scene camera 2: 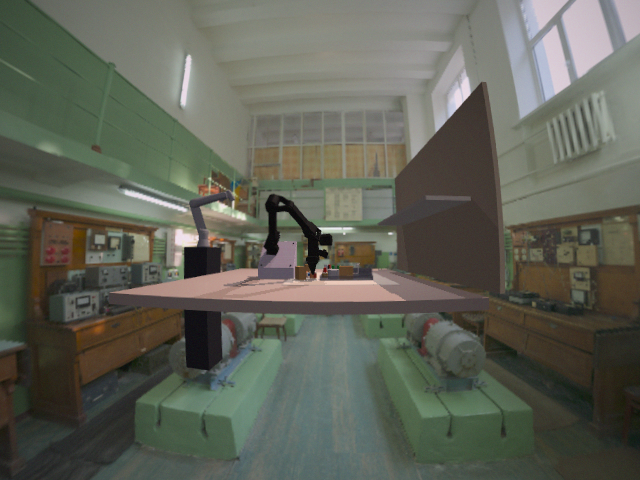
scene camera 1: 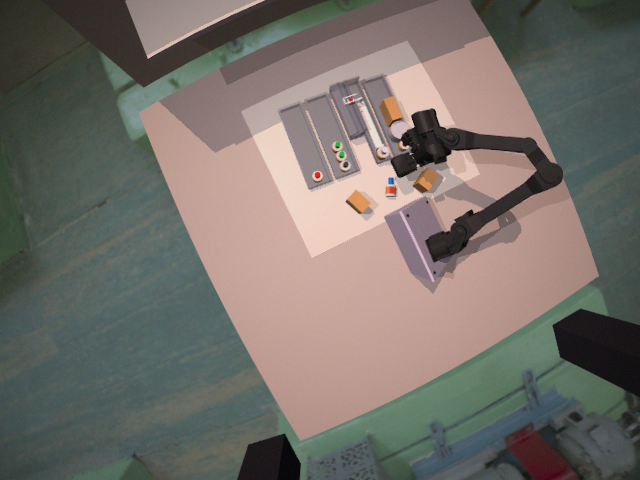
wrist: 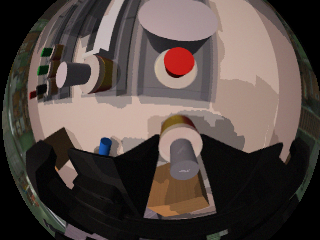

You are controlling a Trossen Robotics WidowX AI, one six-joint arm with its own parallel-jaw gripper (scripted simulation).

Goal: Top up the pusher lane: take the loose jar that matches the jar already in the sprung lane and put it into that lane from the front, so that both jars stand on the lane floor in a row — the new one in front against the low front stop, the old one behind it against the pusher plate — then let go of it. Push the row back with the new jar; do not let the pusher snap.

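Note:
What I can see here is my gripper (scene camera 1: 413,162). The wrist view gives it to me as well, with the gripper (wrist: 179,138) visible there.

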